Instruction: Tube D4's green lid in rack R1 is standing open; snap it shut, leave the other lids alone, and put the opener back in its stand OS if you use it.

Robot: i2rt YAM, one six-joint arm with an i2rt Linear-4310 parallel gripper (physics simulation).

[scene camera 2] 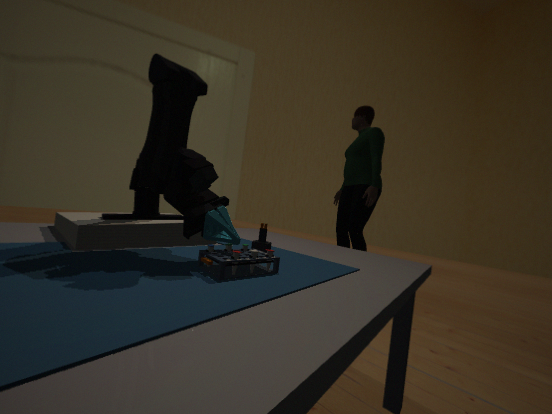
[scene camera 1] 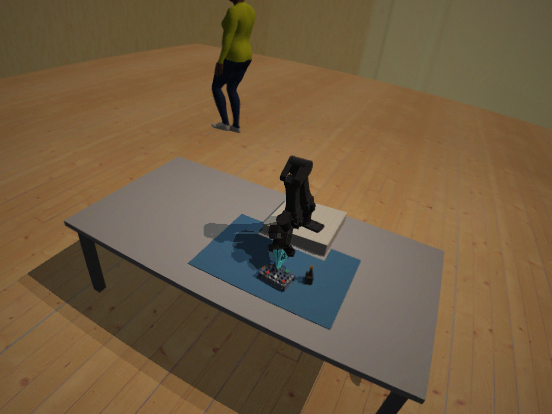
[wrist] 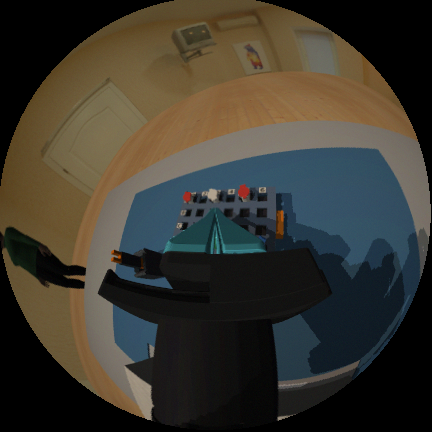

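Seen in the pictures: gripper, fingertip midpoint: (scene camera 2: 239,242) (scene camera 1: 277,269) (wrist: 214,212); arm's base, origin of the base link: (scene camera 2: 146,218) (scene camera 1: 304,222).
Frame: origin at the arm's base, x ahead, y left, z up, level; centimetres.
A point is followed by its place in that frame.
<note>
The grey rack (scene camera 1: 273,284) {z -5.1, x 39.7, y 10.9 cm} (scene camera 2: 240,271) {z -5.1, x 37.8, y 9.1 cm} (wrist: 271,205) {z -2.3, x 37.9, y 4.0 cm} stands on the blue mat with several tubes in it. A green lid (scene camera 1: 287,271) {z -1.1, x 33.1, y 12.8 cm} (scene camera 2: 245,246) {z -1.1, x 33.8, y 12.1 cm} shows at its robot side; its label and whether it is open are too small to tell. Most of the near rows are hidden by the fingers in the wrist view. My gripper (scene camera 1: 278,267) {z -0.1, x 35.9, y 9.3 cm} (scene camera 2: 238,242) {z -0.1, x 35.9, y 9.3 cm} (wrist: 214,212) {z -0.1, x 35.9, y 9.3 cm} is shut and empty, its teal fingertips low over the rack's robot side; contact cannot be told. The black opener with orange tips (scene camera 1: 311,269) {z 2.3, x 28.6, y 21.2 cm} (scene camera 2: 263,229) {z 1.7, x 28.3, y 20.5 cm} (wrist: 117,257) {z 2.2, x 27.8, y 21.0 cm} stands upright in its dark stand (scene camera 1: 309,280) {z -2.8, x 29.7, y 21.9 cm} (scene camera 2: 261,245) {z -2.1, x 29.3, y 19.8 cm} (wrist: 145,263) {z -1.7, x 28.3, y 19.3 cm}.
Red lids (wrist: 187,197) {z -1.1, x 38.4, y 14.5 cm} (wrist: 244,191) {z -1.1, x 39.0, y 6.9 cm} and a white lid (wrist: 213,194) {z -1.1, x 38.7, y 10.6 cm} show along the rack's far row. An orange part (scene camera 2: 206,260) {z -3.1, x 36.6, y 2.8 cm} (wrist: 280,224) {z -2.9, x 36.1, y 2.9 cm} is at one end of the rack. The pale base block (scene camera 1: 327,230) {z 0.8, x -1.6, y 12.4 cm} (scene camera 2: 130,234) {z -2.6, x 13.0, y -5.2 cm} is under the arm. The blue mat (scene camera 1: 320,305) {z -5.2, x 36.2, y 31.6 cm} lies on the grey table (scene camera 1: 400,300) {z -5.6, x 11.1, y 57.2 cm}.
</note>
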